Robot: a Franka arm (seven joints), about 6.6 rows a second.
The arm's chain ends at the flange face. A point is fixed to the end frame.
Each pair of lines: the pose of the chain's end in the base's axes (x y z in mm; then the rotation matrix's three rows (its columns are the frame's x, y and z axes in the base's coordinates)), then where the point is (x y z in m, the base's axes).
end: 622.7 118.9 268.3; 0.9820 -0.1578 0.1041; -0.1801 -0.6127 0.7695; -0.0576 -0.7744 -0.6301
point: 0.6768 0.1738 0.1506
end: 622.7 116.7 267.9; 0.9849 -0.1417 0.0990; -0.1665 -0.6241 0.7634; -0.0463 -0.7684 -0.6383
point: 0.6771 0.1709 0.1501
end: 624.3 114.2 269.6; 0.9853 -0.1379 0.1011; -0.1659 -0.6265 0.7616; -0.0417 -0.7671 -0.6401
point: 0.6791 0.1681 0.1518
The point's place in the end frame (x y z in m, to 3 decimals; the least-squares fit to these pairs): 0.050 0.049 0.122
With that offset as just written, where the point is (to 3 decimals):
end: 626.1 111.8 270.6; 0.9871 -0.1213 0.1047; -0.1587 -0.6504 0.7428; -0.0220 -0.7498 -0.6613
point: 0.682 0.163 0.152
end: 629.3 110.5 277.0; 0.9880 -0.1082 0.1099; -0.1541 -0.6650 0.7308; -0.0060 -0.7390 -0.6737
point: 0.687 0.159 0.158
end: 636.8 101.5 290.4; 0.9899 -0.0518 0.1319; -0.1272 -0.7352 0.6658; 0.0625 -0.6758 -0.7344
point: 0.700 0.140 0.171
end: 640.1 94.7 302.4; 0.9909 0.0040 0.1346; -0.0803 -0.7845 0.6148; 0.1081 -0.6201 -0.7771
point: 0.706 0.127 0.183
